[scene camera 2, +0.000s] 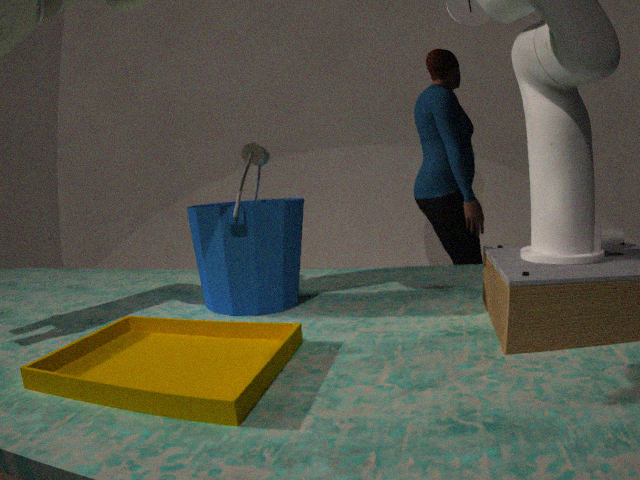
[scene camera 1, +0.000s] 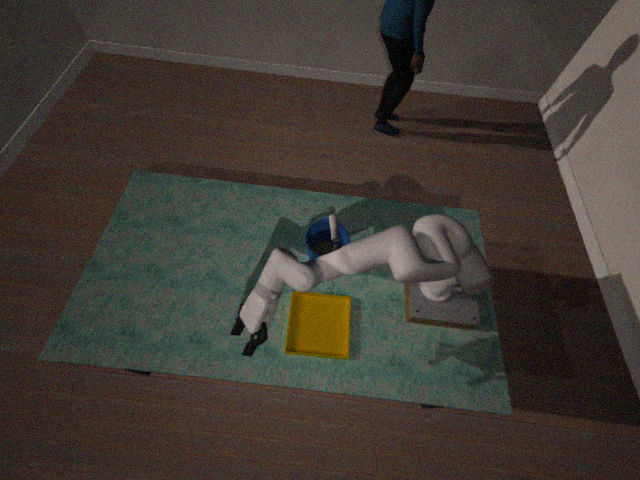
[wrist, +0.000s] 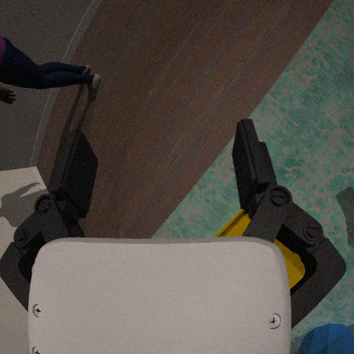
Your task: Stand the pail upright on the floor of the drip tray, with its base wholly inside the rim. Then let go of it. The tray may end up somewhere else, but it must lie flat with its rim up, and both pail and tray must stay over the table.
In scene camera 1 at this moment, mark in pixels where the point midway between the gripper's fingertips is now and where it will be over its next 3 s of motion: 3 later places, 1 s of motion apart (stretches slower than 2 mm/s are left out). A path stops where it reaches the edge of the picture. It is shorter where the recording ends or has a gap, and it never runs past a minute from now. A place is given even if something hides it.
The gripper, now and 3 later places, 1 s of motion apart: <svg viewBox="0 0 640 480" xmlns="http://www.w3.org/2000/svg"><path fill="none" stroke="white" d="M240 344L241 344L241 340L289 245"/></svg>
